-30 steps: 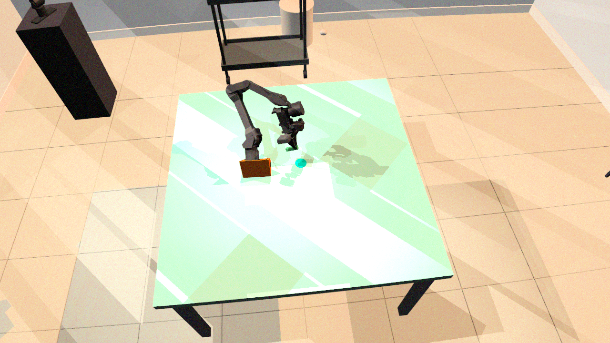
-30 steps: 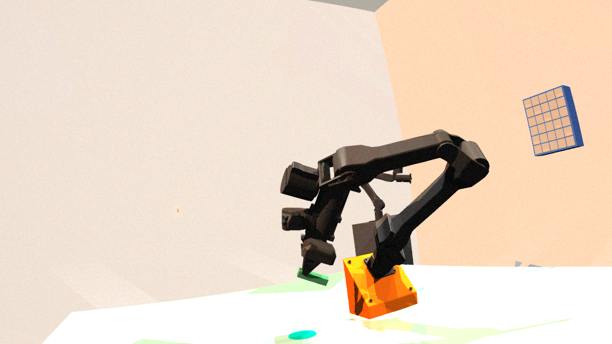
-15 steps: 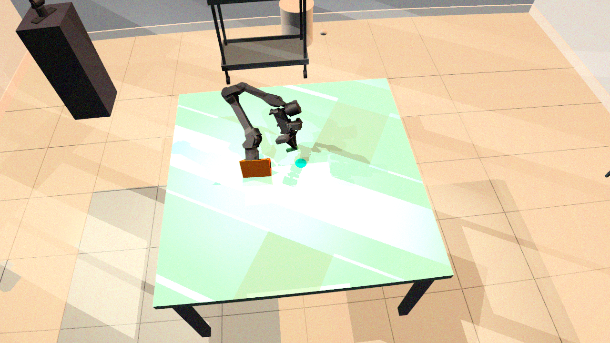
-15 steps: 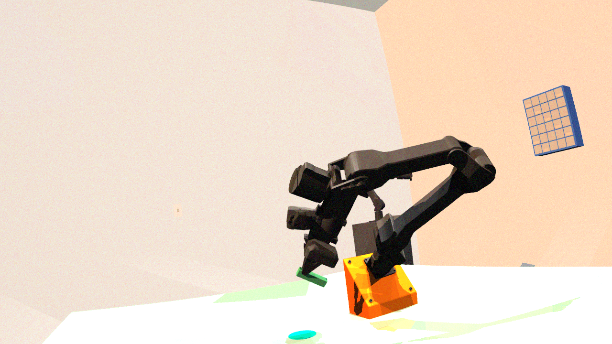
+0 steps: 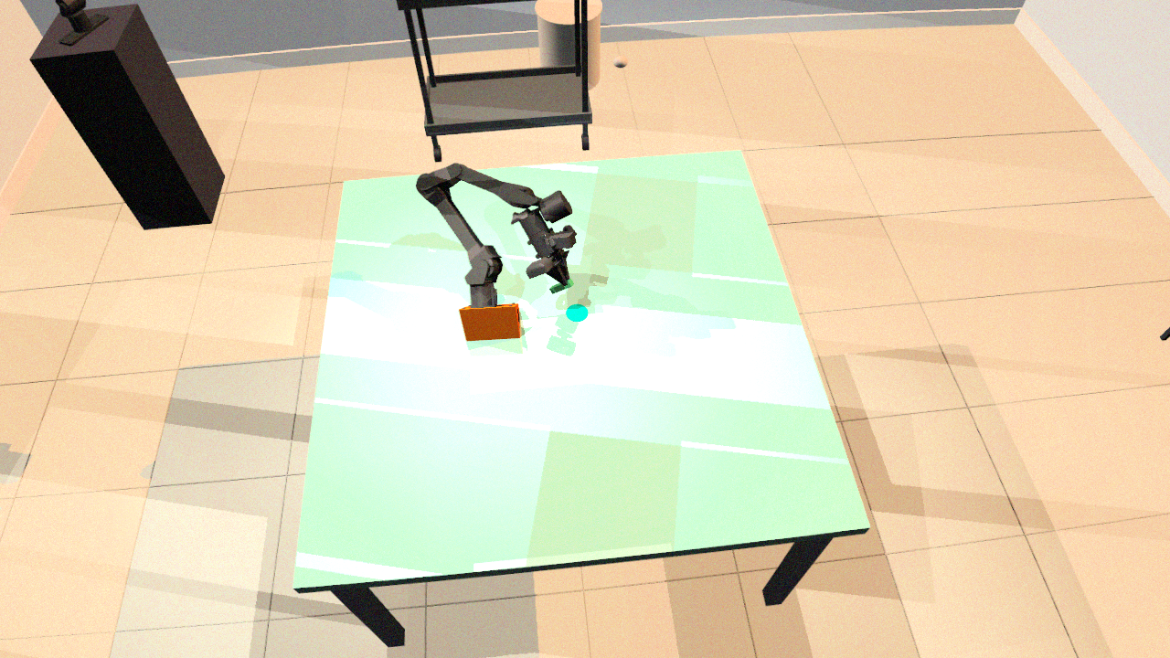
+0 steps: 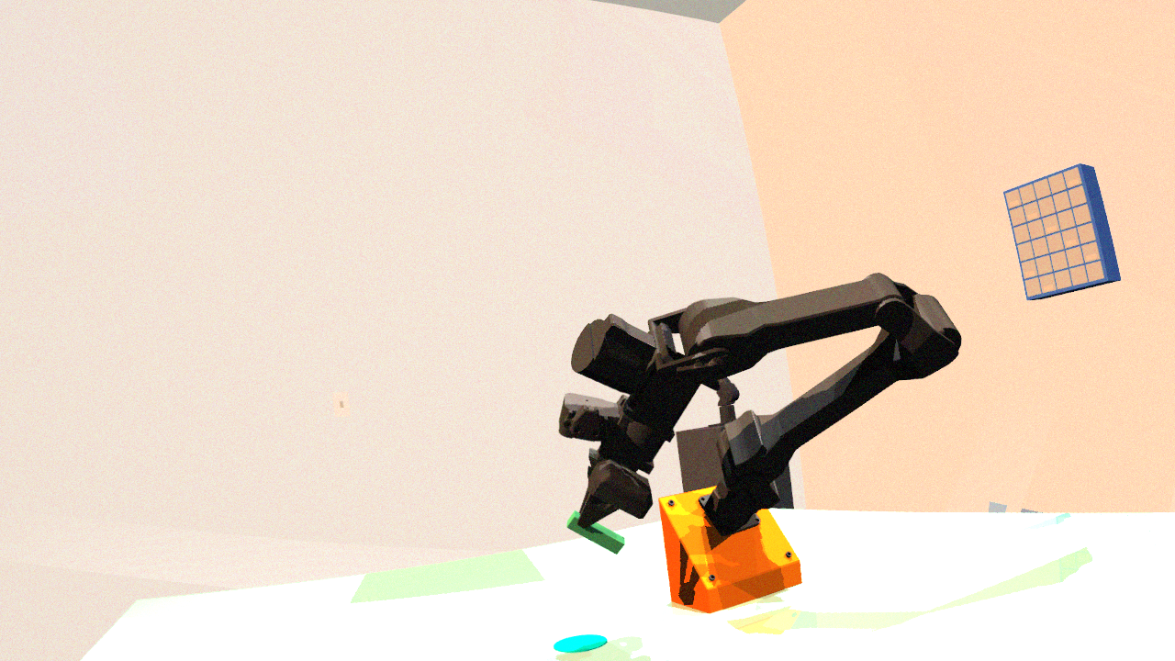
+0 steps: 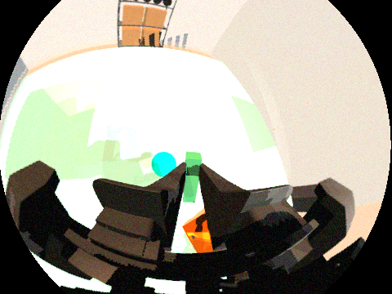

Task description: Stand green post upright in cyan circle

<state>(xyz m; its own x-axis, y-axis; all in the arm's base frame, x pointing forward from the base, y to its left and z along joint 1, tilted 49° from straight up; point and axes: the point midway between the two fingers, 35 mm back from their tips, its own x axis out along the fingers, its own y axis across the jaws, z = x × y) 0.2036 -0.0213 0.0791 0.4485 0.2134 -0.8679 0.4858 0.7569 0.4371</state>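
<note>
Right now my gripper tip is 2 cm short of the cyan circle, 1 cm to the right of it and 14 cm above it. From my gripper tip the other things lie so: green post: 1 cm behind, 1 cm below.
</note>
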